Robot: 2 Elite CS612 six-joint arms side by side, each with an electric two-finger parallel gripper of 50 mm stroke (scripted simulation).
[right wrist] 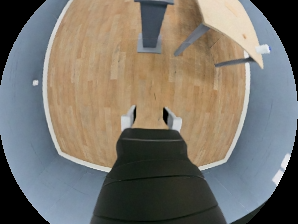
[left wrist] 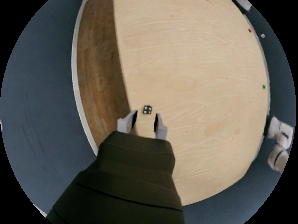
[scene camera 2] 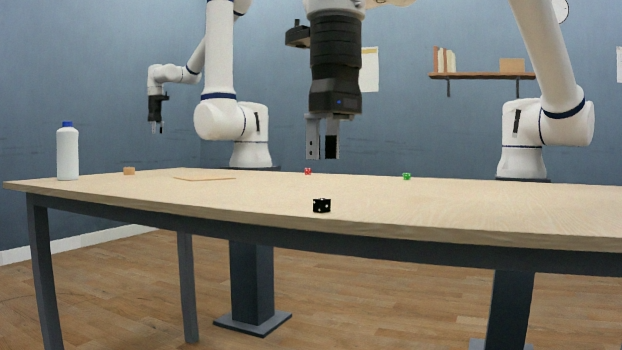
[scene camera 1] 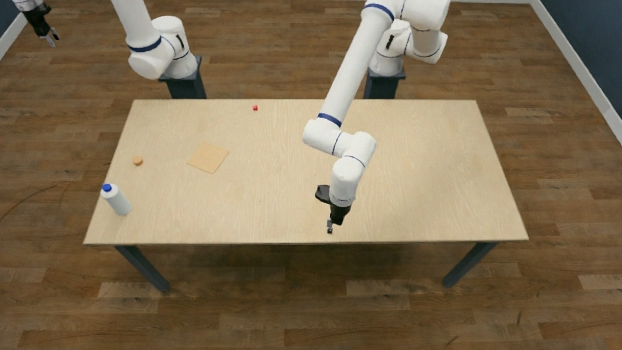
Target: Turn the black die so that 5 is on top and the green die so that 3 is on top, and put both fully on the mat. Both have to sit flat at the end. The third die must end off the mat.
In view: the left gripper (scene camera 2: 322,159), the right gripper (right wrist: 149,111), a tan mat (scene camera 1: 208,157) and a white bottle (scene camera 2: 67,137).
The left gripper shows as well in the left wrist view (left wrist: 146,117). The left wrist view misses the white bottle: it is out of frame.
